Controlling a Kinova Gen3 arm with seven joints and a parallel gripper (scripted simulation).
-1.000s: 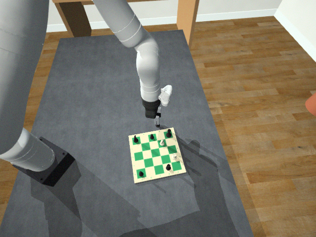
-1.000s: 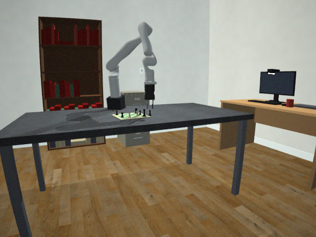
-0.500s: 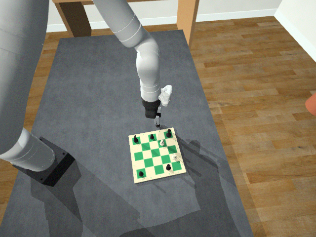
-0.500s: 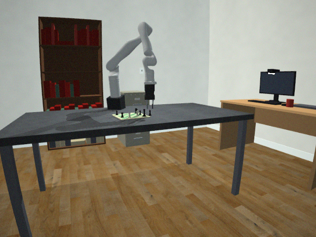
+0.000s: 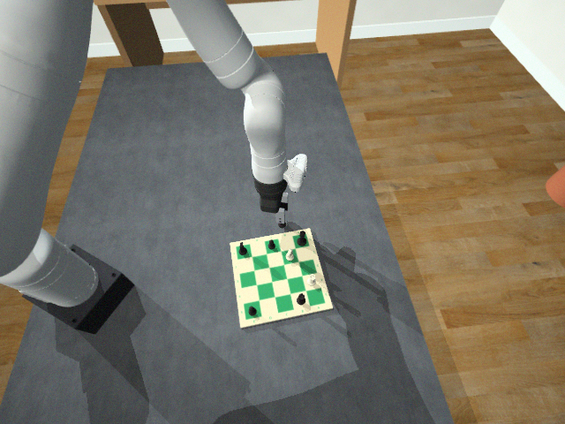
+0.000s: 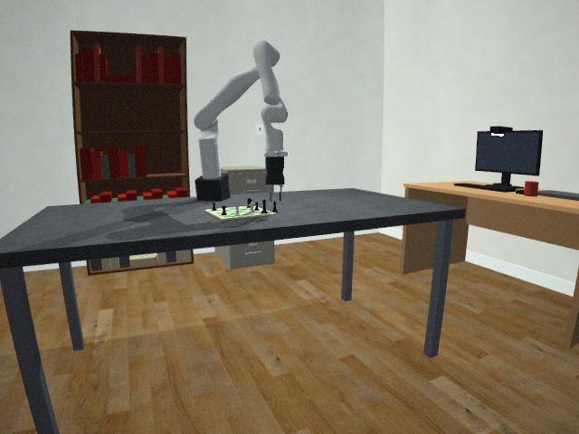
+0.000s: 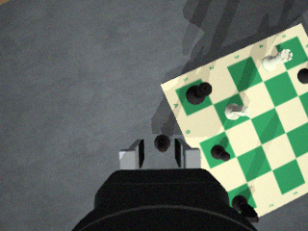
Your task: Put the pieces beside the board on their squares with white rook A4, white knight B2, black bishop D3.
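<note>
Now: the black bishop 4 cm below my hand. Also, from my hand: chessboard 4 cm behind, 14 cm to the right, 6 cm below.
</note>
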